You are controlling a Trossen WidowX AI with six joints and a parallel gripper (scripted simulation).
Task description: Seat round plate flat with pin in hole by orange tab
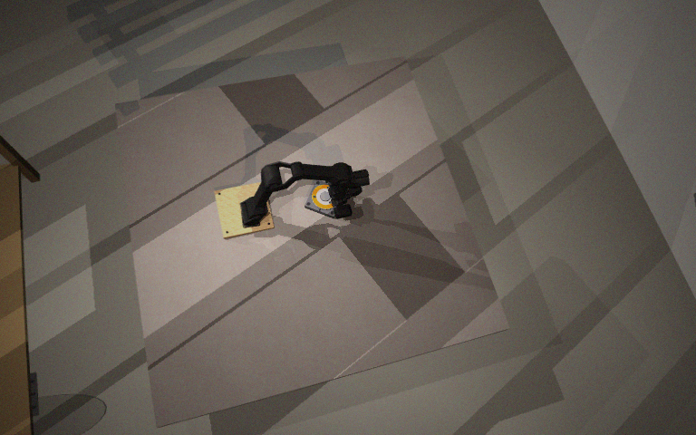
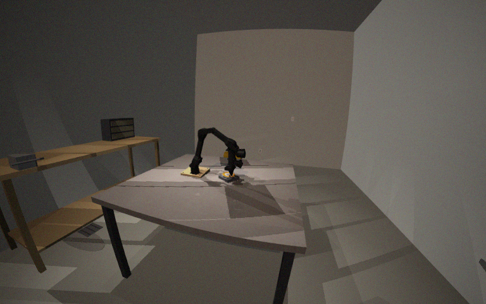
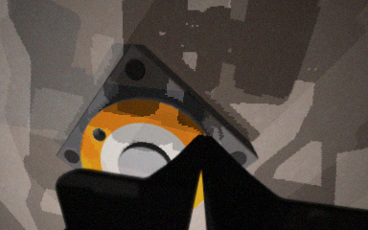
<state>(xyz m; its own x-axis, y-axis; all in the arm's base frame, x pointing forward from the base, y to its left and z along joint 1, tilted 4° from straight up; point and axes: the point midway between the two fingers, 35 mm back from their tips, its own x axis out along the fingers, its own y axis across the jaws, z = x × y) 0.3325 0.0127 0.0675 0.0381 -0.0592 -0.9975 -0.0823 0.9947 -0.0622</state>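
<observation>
Now: the round plate 3 cm behind my gripper tip, 2 cm to the left of it and 1 cm below it. Also, from my gripper tip: grey square base: 4 cm to the left, 4 cm behind, 2 cm below.
</observation>
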